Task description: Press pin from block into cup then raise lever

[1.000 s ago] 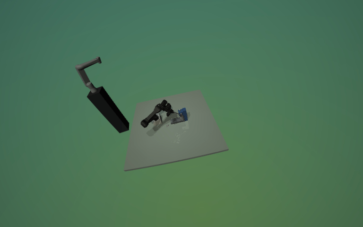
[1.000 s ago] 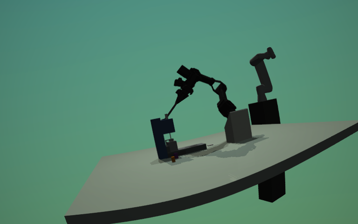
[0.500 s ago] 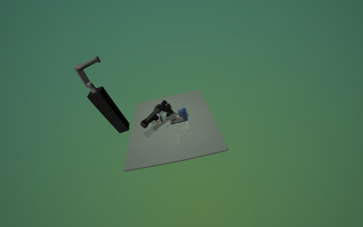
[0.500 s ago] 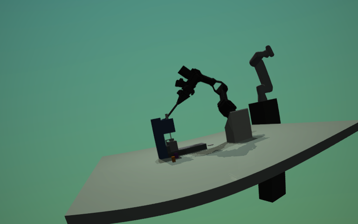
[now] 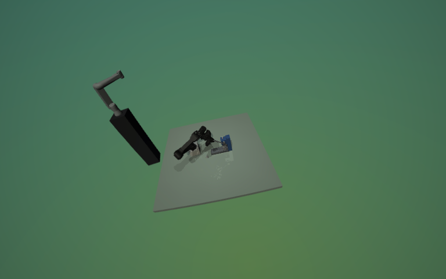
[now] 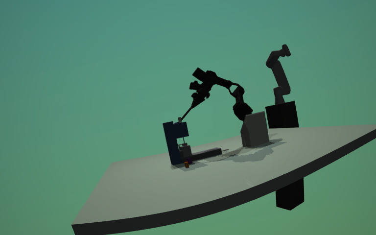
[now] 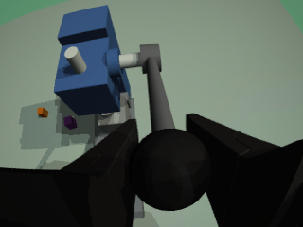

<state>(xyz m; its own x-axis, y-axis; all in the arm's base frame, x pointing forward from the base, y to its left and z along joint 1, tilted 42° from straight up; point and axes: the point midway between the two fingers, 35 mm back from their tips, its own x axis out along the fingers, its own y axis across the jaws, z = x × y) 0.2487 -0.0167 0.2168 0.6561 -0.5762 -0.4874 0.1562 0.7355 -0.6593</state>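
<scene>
The grey punch lies 100 mm ahead of my gripper tip, 60 mm to the left of it and 120 mm below it. From my gripper tip the other things lie so: orange cube: 170 mm ahead, 220 mm to the left, 250 mm below; then grey lever: 40 mm ahead, 10 mm to the left, 30 mm below.
</scene>
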